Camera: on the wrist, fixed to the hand. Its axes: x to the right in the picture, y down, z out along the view.
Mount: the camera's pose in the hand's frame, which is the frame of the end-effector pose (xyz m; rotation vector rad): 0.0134 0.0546 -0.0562 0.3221 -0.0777 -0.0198
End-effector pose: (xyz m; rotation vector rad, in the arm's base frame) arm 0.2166 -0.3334 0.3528 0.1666 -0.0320 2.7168
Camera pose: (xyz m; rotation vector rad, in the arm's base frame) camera 0.1759 -0.3752 0.2988 0.3632 0.3839 2.6771
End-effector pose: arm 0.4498 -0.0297 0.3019 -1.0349 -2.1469 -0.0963
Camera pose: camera 0.5158 -0.0046 0.3385 -0.8406 -2.1523 0.2764
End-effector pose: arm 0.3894 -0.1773 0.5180 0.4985 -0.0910 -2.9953
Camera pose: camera 0.4001 -0.2354 0.4648 0.4115 -0.5846 -3.0304
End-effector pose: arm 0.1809 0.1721 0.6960 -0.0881 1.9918 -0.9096
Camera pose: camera 0.1454 0.2381 0.6695 0.0385 1.7530 -1.2095
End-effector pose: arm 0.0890 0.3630 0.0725 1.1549 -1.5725 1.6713
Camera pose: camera 0.0242 0.4076 0.0609 1.4045 -1.3631 1.9368
